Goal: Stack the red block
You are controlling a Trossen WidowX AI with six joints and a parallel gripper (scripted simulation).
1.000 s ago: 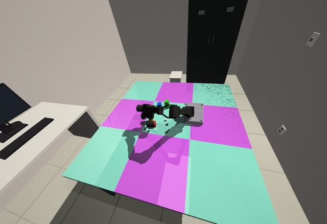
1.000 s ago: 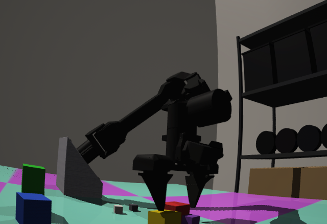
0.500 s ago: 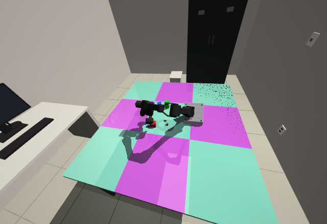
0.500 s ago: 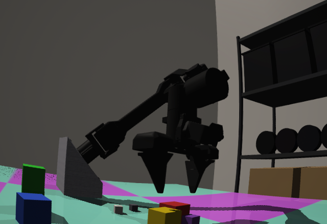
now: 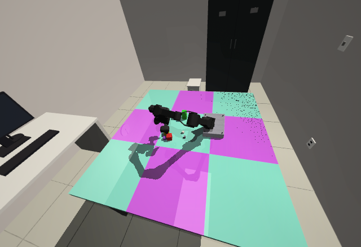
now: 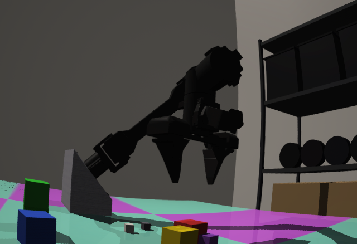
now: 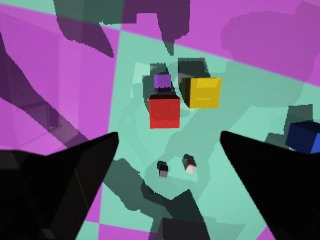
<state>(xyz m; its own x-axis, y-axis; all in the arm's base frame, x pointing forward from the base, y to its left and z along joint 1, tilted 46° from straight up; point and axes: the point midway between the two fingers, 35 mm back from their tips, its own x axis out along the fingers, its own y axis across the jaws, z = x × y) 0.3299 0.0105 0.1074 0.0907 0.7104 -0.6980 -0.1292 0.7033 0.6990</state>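
My gripper tip is now 9 cm above the red block. From my gripper tip the other things lie so: blue block 26 cm to the right, 9 cm below, 2 cm behind; then yellow block 9 cm below, 5 cm to the right, 3 cm ahead; then purple block 10 cm below, 4 cm ahead, 1 cm to the left.
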